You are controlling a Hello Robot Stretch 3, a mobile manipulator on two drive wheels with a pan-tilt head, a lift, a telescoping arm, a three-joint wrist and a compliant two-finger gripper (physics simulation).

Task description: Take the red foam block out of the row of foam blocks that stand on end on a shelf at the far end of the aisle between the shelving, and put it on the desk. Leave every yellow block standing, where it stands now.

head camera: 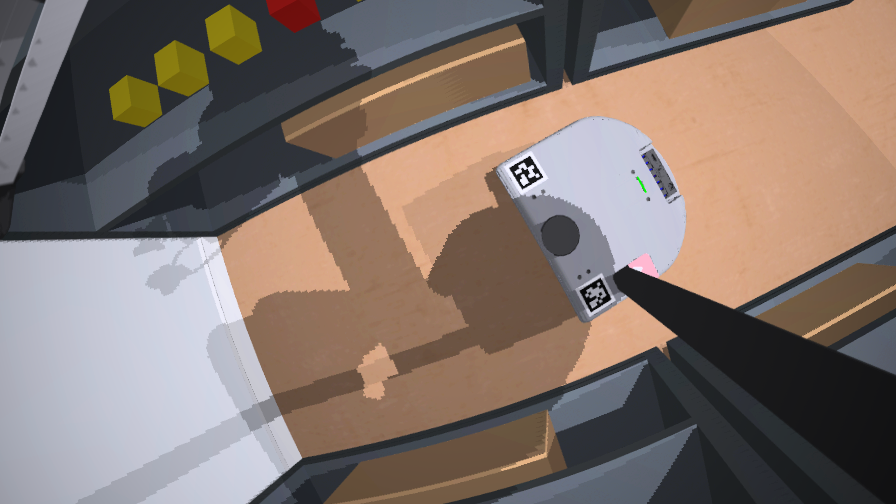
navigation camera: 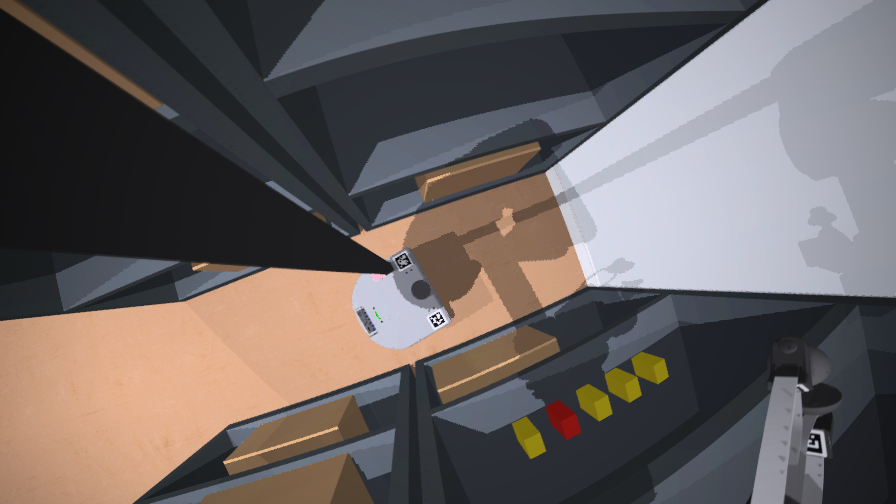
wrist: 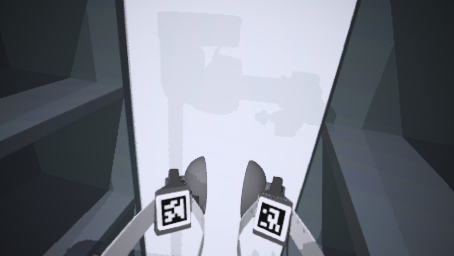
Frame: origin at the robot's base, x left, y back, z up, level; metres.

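Where they show: gripper, between the fingertips: [navigation camera: 803, 363] [wrist: 225, 177]; robot's base, origin of its link: [head camera: 560, 234] [navigation camera: 419, 288].
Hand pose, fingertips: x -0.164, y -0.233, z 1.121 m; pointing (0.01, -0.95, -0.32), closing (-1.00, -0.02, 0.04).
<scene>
Each offset is from my fingertips to the top centre of the thing. "spot": to the spot under its first point. Level surfaces: height alone.
The red foam block {dz -0.497, dx -0.314, dy +0.087 m} [head camera: 294, 13] [navigation camera: 563, 420] stands in a row on a dark shelf {dz -0.587 m} [head camera: 300, 68] [navigation camera: 657, 416]. In the navigation view, one yellow block {dz -0.497, dx -0.296, dy +0.192 m} [navigation camera: 529, 437] is left of it and three yellow blocks {dz -0.497, dx -0.331, dy -0.014 m} [navigation camera: 593, 402] {dz -0.497, dx -0.349, dy -0.117 m} [navigation camera: 623, 384] {dz -0.497, dx -0.367, dy -0.224 m} [navigation camera: 650, 367] are right of it. In the head view, three yellow blocks [head camera: 233, 34] [head camera: 181, 67] [head camera: 135, 101] show whole; the red one is cut by the top edge. My gripper [navigation camera: 813, 382] [wrist: 225, 177] is open partway and empty, right of the row in the navigation view and apart from it. The desk does not show.
A white wall [head camera: 93, 351] [navigation camera: 708, 206] [wrist: 280, 45] closes the aisle, with shelving on both sides. Cardboard boxes {spot: dz -0.821, dx -0.164, dy +0.191 m} [head camera: 438, 81] [navigation camera: 501, 363] stand on lower shelves. My base [head camera: 601, 175] [navigation camera: 391, 313] is between the shelving, beneath my black mast [head camera: 783, 363] [navigation camera: 156, 188].
</scene>
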